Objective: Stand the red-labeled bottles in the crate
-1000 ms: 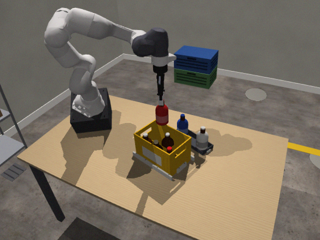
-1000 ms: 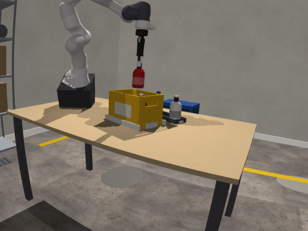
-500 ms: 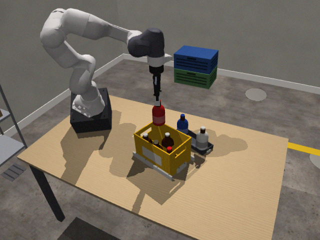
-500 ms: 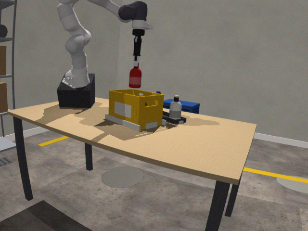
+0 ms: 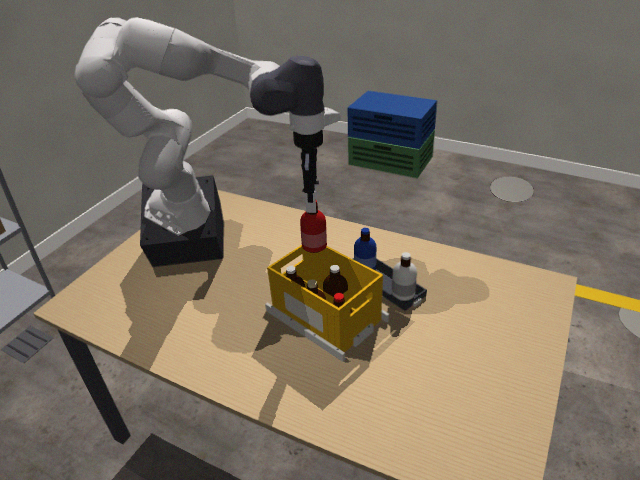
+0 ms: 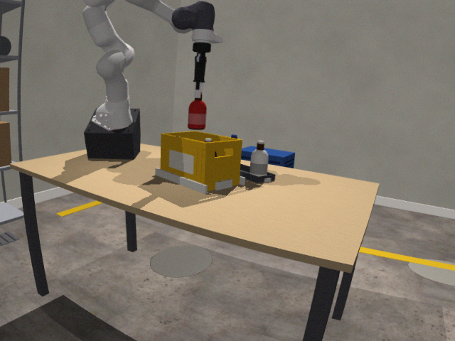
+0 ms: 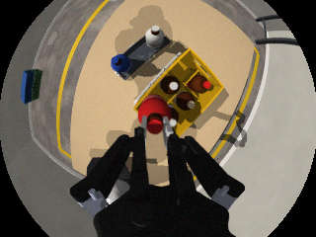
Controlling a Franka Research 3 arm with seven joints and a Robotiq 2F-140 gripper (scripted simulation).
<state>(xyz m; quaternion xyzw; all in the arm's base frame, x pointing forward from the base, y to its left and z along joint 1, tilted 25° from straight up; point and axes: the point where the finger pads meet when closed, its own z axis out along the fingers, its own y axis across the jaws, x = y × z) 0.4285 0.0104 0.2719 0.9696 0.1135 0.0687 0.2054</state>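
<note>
Right now the red-labeled bottle is 8 cm below my hand. Round my hand: blue-labeled bottle (27 cm below, 16 cm to the left, 12 cm ahead); then white-labeled bottle (27 cm below, 26 cm ahead, 6 cm to the left); then yellow crate (27 cm below, 8 cm to the right, 5 cm ahead).
</note>
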